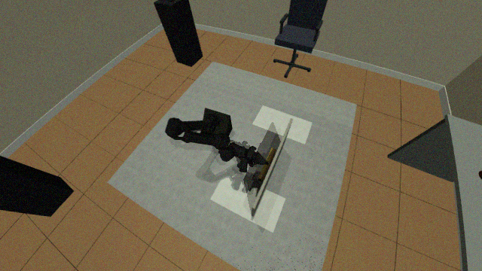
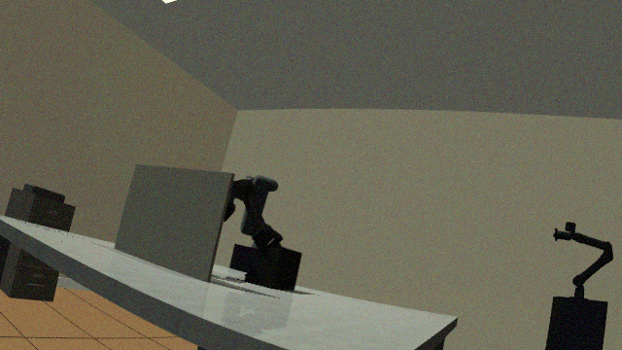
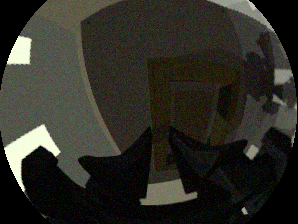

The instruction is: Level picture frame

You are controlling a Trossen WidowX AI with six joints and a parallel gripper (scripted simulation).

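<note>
The picture frame lies 50 mm below my gripper tip and 10 mm to the left of it. Also, from my gripper tip: thin upright wall panel: 70 mm below, 20 mm ahead, 10 mm to the left.
</note>
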